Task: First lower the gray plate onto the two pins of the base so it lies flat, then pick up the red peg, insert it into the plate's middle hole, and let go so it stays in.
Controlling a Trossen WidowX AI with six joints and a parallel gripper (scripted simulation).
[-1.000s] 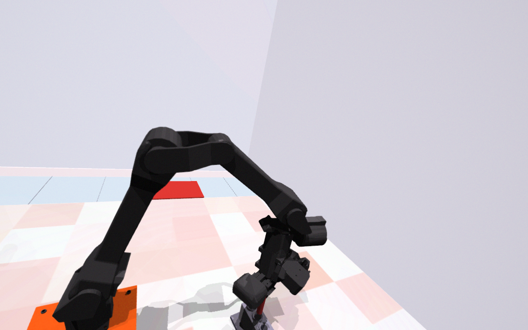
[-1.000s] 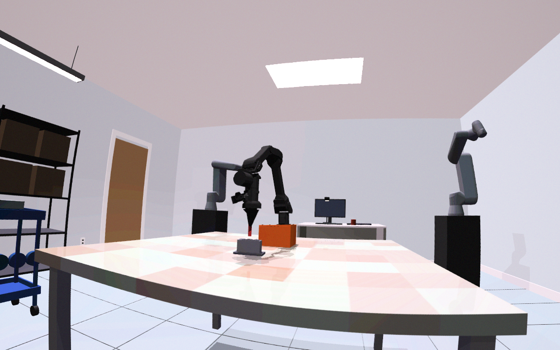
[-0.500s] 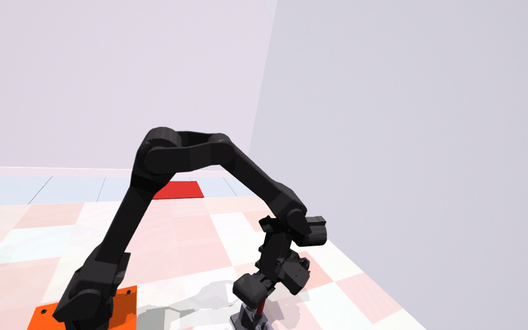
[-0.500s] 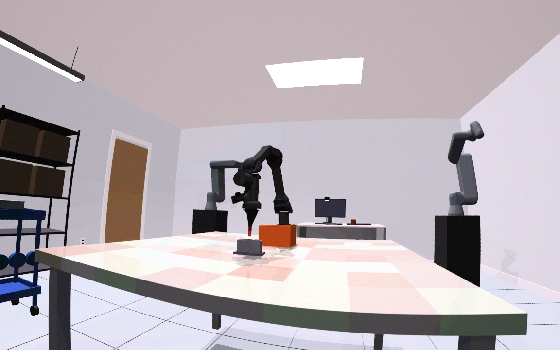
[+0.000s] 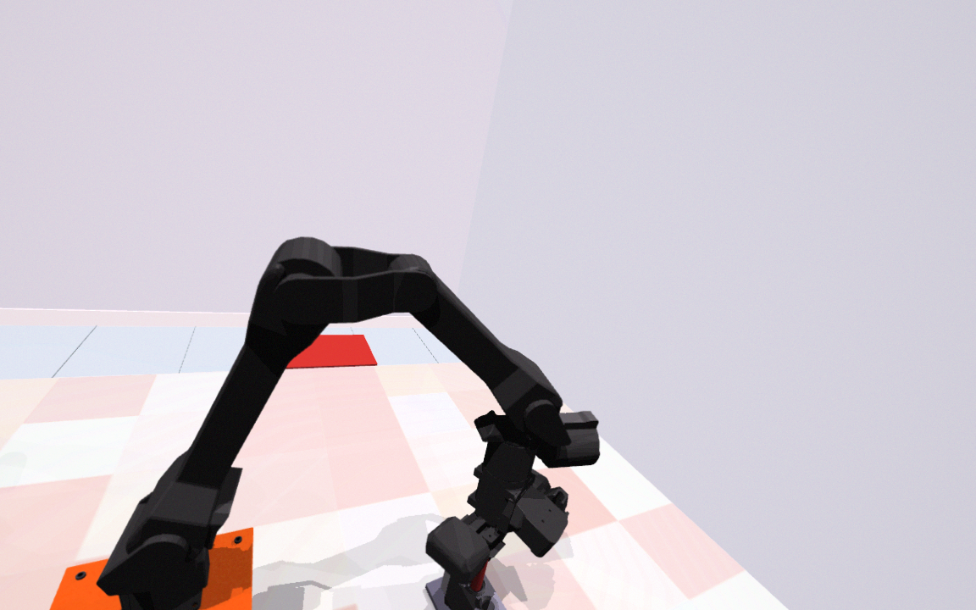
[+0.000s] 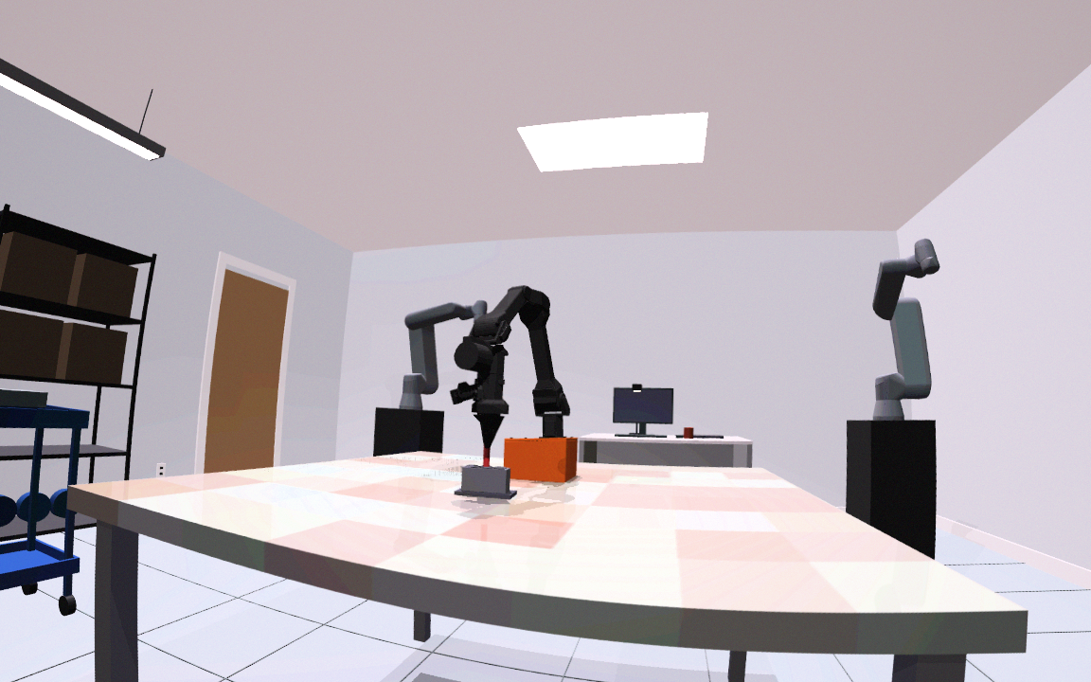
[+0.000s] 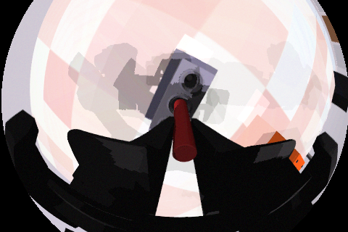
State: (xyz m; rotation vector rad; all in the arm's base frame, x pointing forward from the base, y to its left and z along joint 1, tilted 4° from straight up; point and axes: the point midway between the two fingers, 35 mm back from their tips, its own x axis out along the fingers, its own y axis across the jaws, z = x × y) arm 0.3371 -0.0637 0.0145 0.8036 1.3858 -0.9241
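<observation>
The red peg is right at my gripper tip. Round my gripper tip: base: 90 mm below; then gray plate: 50 mm below.
</observation>
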